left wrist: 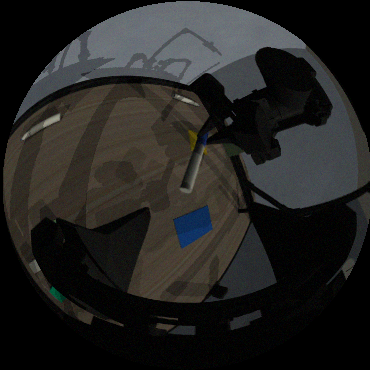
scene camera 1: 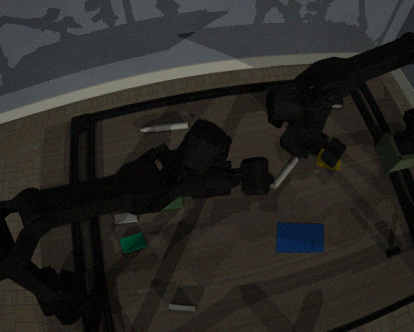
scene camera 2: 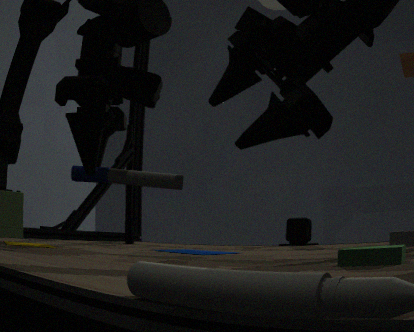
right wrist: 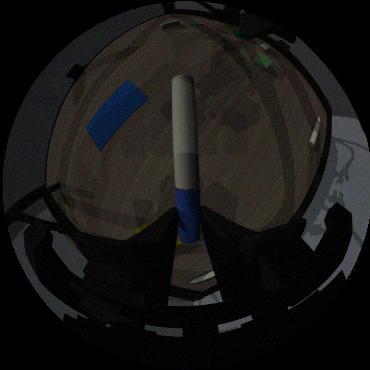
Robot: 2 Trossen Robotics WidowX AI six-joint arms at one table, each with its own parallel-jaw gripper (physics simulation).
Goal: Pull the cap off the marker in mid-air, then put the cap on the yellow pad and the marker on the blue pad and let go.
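Frame: origin at the left arm's base, x ahead, y left, z up, level; metres.
Seen in the pictures: left gripper, fingertip midpoint: (left wrist: 200, 210) (scene camera 2: 223, 123); right gripper, fingertip midpoint: (left wrist: 201, 138) (scene camera 2: 92, 175) (right wrist: 187, 211); left arm's base, link origin: (scene camera 1: 62, 297); right arm's base, link origin: (scene camera 1: 404, 144).
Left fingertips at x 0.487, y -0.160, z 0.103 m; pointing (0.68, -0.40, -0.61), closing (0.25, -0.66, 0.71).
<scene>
Pixels of each thing's top centre, then the offset from my left fingertips to it.
- grey-white barrel, top centre: (right wrist: 185, 157) (scene camera 2: 126, 168) (left wrist: 200, 152) (scene camera 1: 291, 162) dx +0.112, dy -0.029, dz -0.051 m
- blue cap, top centre: (right wrist: 187, 221) (scene camera 2: 91, 166) (left wrist: 206, 136) dx +0.159, dy -0.031, dz -0.049 m
- blue pad, top centre: (scene camera 2: 194, 251) (right wrist: 110, 112) (scene camera 1: 300, 237) (left wrist: 195, 224) dx +0.021, dy -0.160, dz -0.156 m
- yellow pad, top centre: (scene camera 2: 28, 244) (right wrist: 158, 236) (scene camera 1: 329, 156) (left wrist: 197, 141) dx +0.268, dy -0.096, dz -0.156 m
- white pen-shaped thing, top centre: (scene camera 2: 271, 271) (scene camera 1: 161, 125) (right wrist: 318, 128) dx +0.024, dy +0.316, dz -0.138 m
- green block, top centre: (scene camera 2: 373, 247) (scene camera 1: 169, 200) (right wrist: 263, 59) dx -0.116, dy +0.149, dz -0.142 m
- teal block, top centre: (scene camera 1: 132, 242) dx -0.257, dy +0.143, dz -0.142 m
- white block, top centre: (scene camera 1: 125, 217) dx -0.224, dy +0.203, dz -0.145 m
- pale block, top centre: (scene camera 2: 407, 231) (scene camera 1: 181, 307) dx -0.295, dy -0.052, dz -0.135 m
The marker has a grey-white barrel (scene camera 1: 285, 173) (scene camera 2: 150, 179) (left wrist: 192, 171) (right wrist: 184, 120) and a blue cap (scene camera 2: 77, 173) (left wrist: 202, 138) (right wrist: 188, 200) at one end. It is in the air, lying nearly level. My right gripper (scene camera 2: 91, 171) (right wrist: 187, 211) is shut on the blue cap, and the barrel sticks out free. My left gripper (scene camera 2: 225, 125) (left wrist: 200, 210) is open and empty, higher than the marker and apart from it. The blue pad (scene camera 1: 300, 237) (scene camera 2: 197, 252) (left wrist: 194, 227) (right wrist: 117, 112) lies flat on the table. The yellow pad (scene camera 1: 337, 165) (scene camera 2: 30, 245) (right wrist: 146, 227) is partly hidden by my right gripper in scene camera 1.
A white pen-shaped thing (scene camera 1: 165, 127) (scene camera 2: 225, 286) (left wrist: 45, 125) lies near the table's far edge. A green block (scene camera 1: 175, 204) (scene camera 2: 371, 256) (right wrist: 261, 61), a teal block (scene camera 1: 133, 242) and a white block (scene camera 1: 126, 218) lie at the left in scene camera 1. Another pale block (scene camera 1: 182, 307) lies lower down.
</scene>
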